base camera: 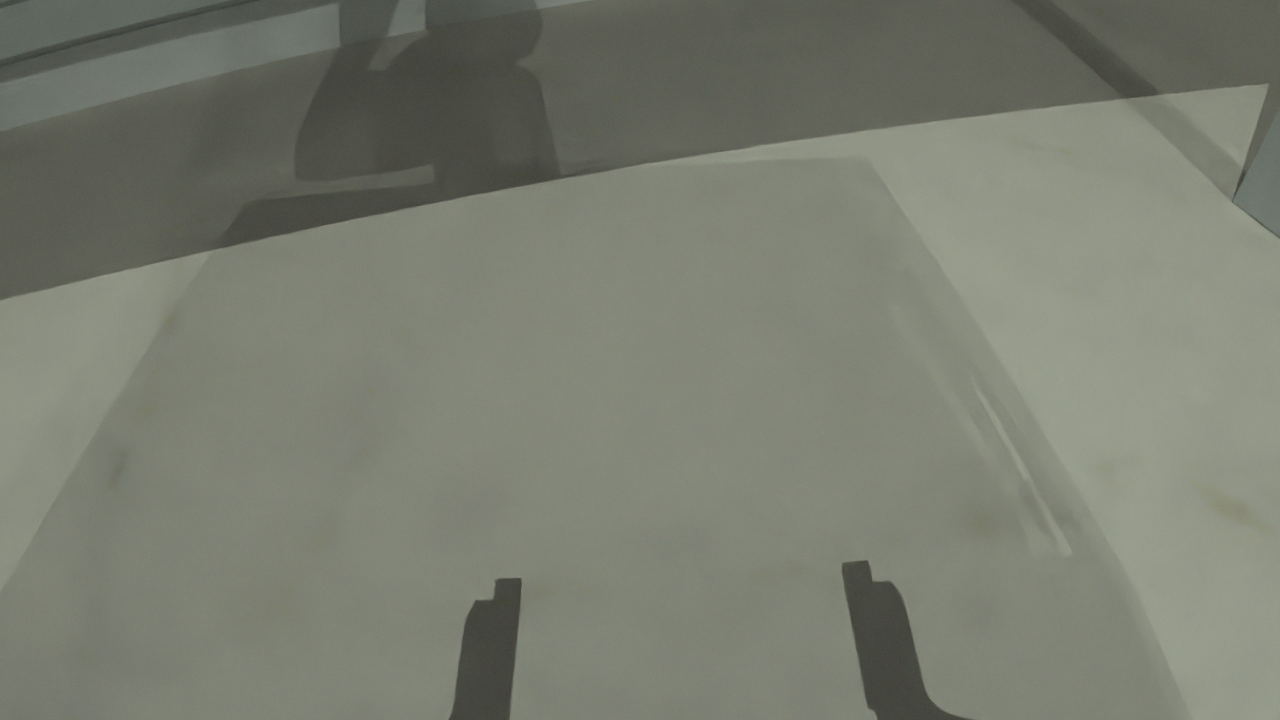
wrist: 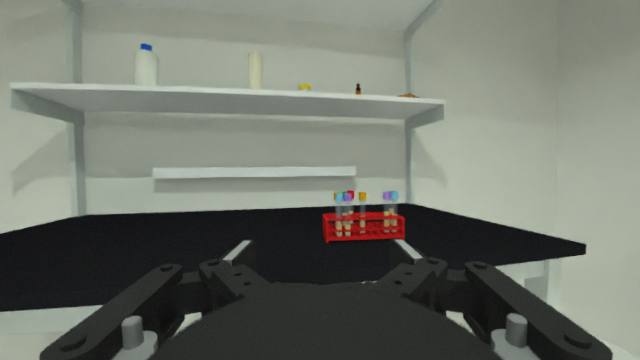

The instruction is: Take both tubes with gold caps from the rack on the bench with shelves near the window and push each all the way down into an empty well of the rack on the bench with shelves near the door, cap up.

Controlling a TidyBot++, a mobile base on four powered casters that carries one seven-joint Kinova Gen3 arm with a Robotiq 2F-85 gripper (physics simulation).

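Frame: origin at the arm's base, x ahead, y left, z up, level; metres.
Where they show: gripper, between the fingertips: [wrist: 322, 254].
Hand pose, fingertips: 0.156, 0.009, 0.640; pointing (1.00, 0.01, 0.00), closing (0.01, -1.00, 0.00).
After its pixels a point has its place, as x, y, z.
A red rack [wrist: 364, 238] @[0.596, -0.090, 0.526] stands on the black-topped bench [wrist: 200, 240] @[0.611, 0.328, 0.517], right of the middle in the wrist view. It holds several upright tubes. One tube with a gold cap [wrist: 362, 196] @[0.622, -0.089, 0.627] stands near its middle. Another gold cap [wrist: 336, 195] @[0.597, -0.022, 0.633] shows at the left end, partly hidden behind a light blue cap [wrist: 339, 198] @[0.594, -0.029, 0.625]. Purple, green, red and light blue caps are also there. I cannot tell from these frames which bench this is. My gripper [wrist: 322, 254] @[0.155, 0.009, 0.640] is open and empty, with the rack farther off, beyond the fingertips and mostly toward the right finger. A second rack does not show.
A shelf [wrist: 225, 102] @[0.918, 0.378, 0.955] above the bench carries a white bottle with a blue cap [wrist: 146, 67] @[0.832, 0.624, 1.061], a cream cylinder [wrist: 255, 71] @[0.939, 0.267, 1.077] and small items. A narrow white ledge [wrist: 255, 172] @[1.089, 0.316, 0.689] is on the wall. The base camera shows floor [base camera: 626, 358] @[0.455, 0.034, -0.397] and shadows. A wall [wrist: 600, 150] @[1.380, -1.605, 0.796] stands at right.
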